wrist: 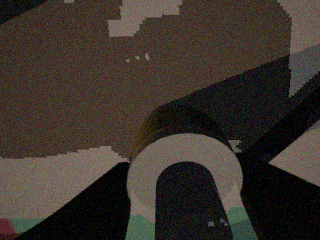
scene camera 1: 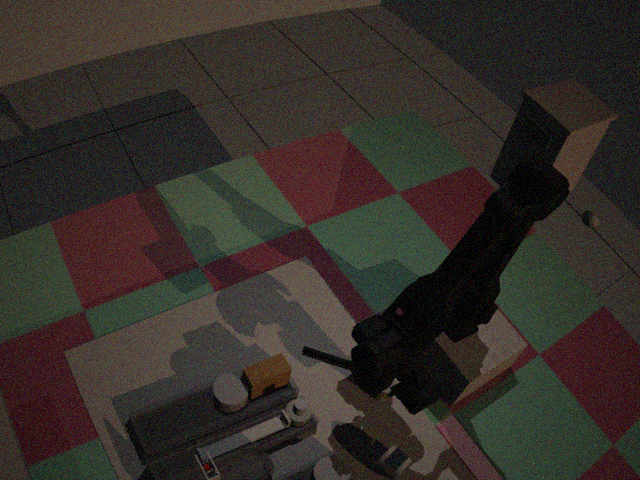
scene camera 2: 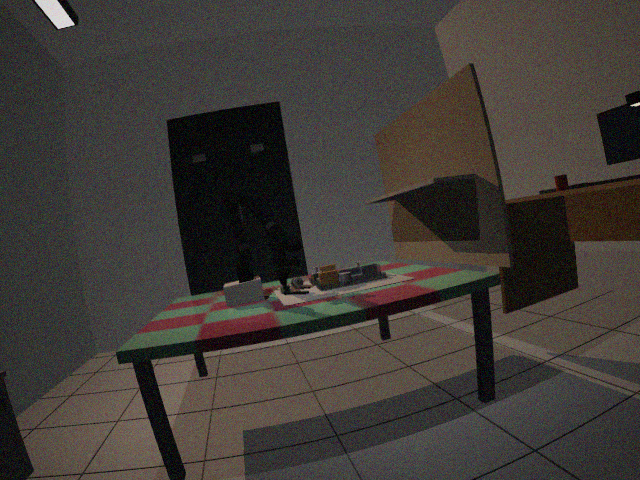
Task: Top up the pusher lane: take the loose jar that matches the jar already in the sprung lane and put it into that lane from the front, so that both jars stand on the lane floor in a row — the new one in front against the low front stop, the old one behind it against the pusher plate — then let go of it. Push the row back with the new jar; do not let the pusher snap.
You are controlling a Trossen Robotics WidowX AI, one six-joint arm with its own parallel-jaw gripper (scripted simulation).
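My gripper and a pale mat are visible. The wrist view also shows my gripper.
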